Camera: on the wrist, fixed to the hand. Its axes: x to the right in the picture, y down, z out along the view.
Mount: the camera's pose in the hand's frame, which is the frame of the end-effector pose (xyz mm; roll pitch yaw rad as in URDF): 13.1 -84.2 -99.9 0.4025 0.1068 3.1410
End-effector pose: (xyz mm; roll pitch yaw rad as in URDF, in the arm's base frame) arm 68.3 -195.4 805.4 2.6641 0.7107 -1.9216
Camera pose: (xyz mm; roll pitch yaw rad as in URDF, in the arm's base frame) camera 167.0 -276.9 834.8 -2.2134 -0.8047 1.1500
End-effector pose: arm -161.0 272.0 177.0 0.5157 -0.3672 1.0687
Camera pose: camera -111.9 311.6 61.8 -0.1370 0.4592 -2.1321
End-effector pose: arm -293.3 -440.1 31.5 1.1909 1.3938 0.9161
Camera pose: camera -409.8 -490.8 -1.7 -0.3621 -1.3332 -2.6606
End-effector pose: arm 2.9 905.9 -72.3 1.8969 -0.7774 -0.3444
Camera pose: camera 84.3 1005.9 -97.2 -1.5884 0.7378 2.6605
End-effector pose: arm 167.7 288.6 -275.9 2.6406 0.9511 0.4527
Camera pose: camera 155.8 418.3 -259.2 -2.1533 -1.0429 -2.7897
